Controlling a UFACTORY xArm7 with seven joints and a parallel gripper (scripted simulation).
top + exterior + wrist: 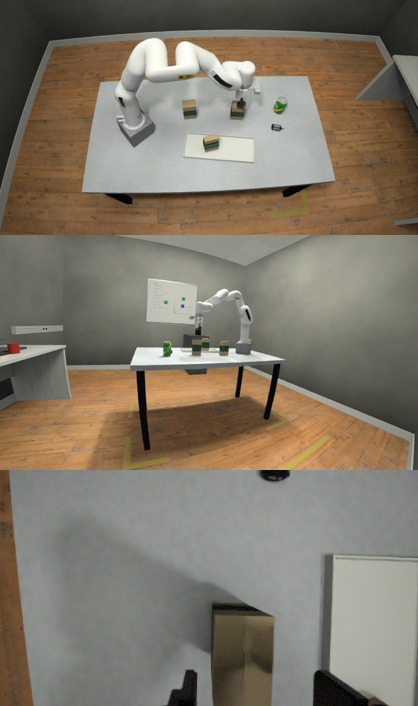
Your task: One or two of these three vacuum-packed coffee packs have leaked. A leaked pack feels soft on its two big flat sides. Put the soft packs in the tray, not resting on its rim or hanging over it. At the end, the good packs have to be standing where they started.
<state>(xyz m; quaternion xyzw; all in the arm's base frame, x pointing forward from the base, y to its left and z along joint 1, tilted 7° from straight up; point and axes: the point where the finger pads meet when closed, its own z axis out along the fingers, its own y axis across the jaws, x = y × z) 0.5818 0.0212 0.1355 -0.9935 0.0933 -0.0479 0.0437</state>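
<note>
Now: hand 20 cm to the left of the white tray, 19 cm above it and 13 cm past it. From my hand the other things lie so: green soda can (28 cm ahead, 14 cm below, 2 cm to the left).
</note>
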